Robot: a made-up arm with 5 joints.
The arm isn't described. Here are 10 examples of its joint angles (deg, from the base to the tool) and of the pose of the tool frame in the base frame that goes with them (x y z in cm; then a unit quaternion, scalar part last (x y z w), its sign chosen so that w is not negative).
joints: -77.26 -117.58 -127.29 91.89 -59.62
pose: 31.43 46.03 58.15 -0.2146 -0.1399 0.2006 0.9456
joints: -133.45 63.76 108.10 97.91 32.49
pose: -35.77 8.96 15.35 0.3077 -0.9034 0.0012 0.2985
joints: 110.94 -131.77 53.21 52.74 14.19
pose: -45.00 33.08 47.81 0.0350 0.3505 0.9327 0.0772
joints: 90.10 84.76 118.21 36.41 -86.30
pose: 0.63 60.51 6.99 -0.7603 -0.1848 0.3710 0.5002
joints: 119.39 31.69 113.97 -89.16 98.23
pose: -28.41 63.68 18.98 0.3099 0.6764 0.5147 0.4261
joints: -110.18 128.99 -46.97 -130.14 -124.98
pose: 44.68 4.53 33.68 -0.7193 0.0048 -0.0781 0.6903
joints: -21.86 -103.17 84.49 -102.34 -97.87
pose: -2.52 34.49 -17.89 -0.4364 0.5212 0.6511 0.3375
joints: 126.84 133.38 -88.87 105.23 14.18
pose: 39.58 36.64 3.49 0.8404 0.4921 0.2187 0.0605
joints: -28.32 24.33 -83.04 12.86 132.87
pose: 12.57 -12.41 75.20 0.8402 -0.4208 0.2890 0.1828
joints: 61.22 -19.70 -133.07 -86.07 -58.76
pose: 6.41 57.78 -2.79 0.5920 0.5352 0.3131 0.5147
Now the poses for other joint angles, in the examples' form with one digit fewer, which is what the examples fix.
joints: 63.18 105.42 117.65 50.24 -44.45
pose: -5.9 64.9 18.7 -0.426 0.044 0.549 0.718
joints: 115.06 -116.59 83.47 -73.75 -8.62
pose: 17.1 3.0 55.7 -0.045 -0.168 -0.382 0.908
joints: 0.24 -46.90 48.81 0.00 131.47
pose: 42.2 7.6 20.0 0.614 0.004 -0.412 0.674
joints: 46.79 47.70 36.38 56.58 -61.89
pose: 32.5 4.4 46.2 -0.216 0.161 -0.131 0.954
